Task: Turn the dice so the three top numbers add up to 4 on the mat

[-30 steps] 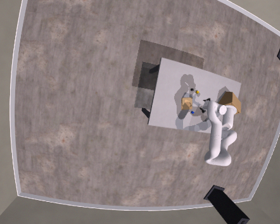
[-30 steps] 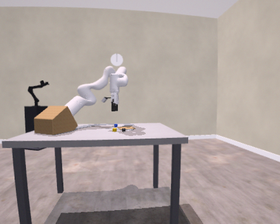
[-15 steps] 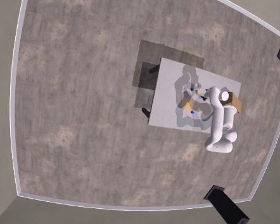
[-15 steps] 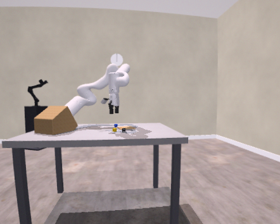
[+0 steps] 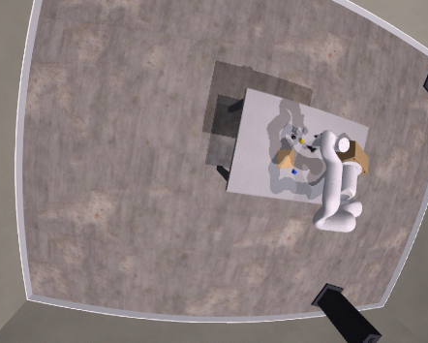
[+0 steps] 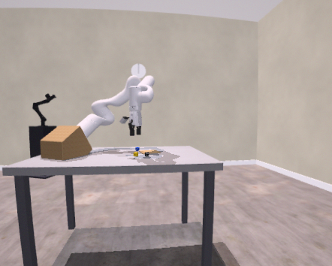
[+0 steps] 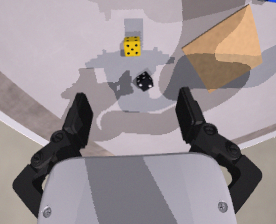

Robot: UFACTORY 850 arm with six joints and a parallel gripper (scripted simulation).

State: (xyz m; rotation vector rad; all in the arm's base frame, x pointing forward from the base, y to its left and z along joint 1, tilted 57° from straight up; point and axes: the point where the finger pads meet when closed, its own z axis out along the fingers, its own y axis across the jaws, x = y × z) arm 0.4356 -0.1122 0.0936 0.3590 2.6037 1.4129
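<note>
My gripper is now 140 mm above the yellow die. Also, from my hand: tan mat (180 mm to the left, 150 mm below, 50 mm ahead); black die (140 mm below, 80 mm ahead, 10 mm to the left); blue die (230 mm to the left, 140 mm below, 70 mm behind).
</note>
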